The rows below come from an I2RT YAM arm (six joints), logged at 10 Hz.
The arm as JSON. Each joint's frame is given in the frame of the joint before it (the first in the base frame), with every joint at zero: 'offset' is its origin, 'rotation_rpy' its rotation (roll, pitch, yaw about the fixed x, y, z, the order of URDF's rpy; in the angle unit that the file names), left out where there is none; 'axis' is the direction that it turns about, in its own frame. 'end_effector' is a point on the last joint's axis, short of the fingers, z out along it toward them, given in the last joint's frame.
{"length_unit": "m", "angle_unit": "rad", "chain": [
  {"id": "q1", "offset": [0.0, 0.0, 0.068], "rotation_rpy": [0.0, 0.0, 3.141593], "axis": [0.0, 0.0, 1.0]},
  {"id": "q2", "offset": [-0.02, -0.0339, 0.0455], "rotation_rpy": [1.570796, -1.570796, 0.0], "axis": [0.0, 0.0, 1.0]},
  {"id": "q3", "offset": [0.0, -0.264, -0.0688], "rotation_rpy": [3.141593, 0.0, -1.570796], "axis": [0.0, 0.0, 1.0]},
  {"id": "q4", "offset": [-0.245, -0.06, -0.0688], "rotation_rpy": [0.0, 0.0, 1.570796], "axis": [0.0, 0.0, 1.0]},
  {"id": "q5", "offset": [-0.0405, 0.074, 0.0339], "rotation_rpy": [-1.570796, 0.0, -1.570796], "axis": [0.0, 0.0, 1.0]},
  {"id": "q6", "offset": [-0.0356, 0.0, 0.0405], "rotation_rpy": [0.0, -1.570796, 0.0], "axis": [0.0, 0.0, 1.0]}
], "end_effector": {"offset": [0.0, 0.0, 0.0]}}
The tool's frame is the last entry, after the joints.
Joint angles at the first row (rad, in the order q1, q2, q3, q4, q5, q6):
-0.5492, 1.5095, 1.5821, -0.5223, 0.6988, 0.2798
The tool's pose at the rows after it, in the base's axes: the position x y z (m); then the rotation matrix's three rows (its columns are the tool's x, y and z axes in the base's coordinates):
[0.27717 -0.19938 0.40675], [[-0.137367 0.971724 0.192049], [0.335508 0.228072 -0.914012], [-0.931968 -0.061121 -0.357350]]
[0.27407 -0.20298 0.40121], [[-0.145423 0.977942 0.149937], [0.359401 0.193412 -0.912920], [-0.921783 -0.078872 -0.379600]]
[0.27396 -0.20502 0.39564], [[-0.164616 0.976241 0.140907], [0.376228 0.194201 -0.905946], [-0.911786 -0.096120 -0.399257]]
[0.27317 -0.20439 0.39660], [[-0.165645 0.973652 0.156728], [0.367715 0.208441 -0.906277], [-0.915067 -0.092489 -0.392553]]
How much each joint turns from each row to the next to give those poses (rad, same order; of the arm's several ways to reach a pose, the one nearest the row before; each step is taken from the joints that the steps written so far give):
-0.0037, 0.0352, 0.0367, -0.0588, 0.0448, 0.0143
-0.0124, 0.0063, -0.0014, -0.0378, 0.0187, 0.0231
-0.0057, 0.0060, -0.0071, -0.0154, -0.0062, 0.0009
-0.0006, -0.0088, -0.0102, 0.0195, -0.0119, -0.0149

